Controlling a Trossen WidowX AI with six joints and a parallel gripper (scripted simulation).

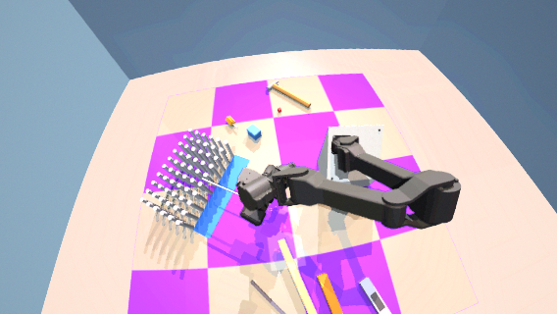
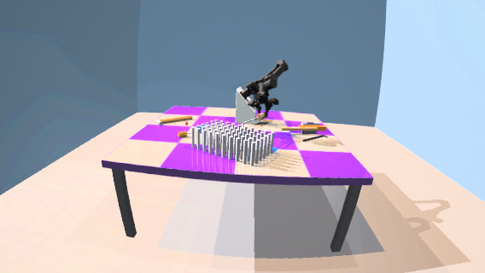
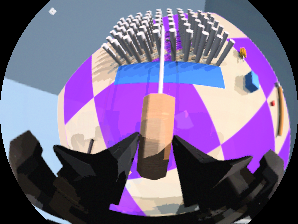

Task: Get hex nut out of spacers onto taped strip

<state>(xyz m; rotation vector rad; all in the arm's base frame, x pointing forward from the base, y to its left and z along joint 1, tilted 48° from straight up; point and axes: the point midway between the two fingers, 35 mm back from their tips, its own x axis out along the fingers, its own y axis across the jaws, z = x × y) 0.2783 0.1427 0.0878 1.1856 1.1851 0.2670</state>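
The blue taped strip is 160 mm ahead of my gripper tip, 70 mm to the right of it and 120 mm below it. From my gripper tip the other things lie so: hook tool: 100 mm ahead, 40 mm to the right, 10 mm below; blue cube: 30 mm ahead, 360 mm to the right, 100 mm below; bar: 250 mm behind, 350 mm to the left, 110 mm below.
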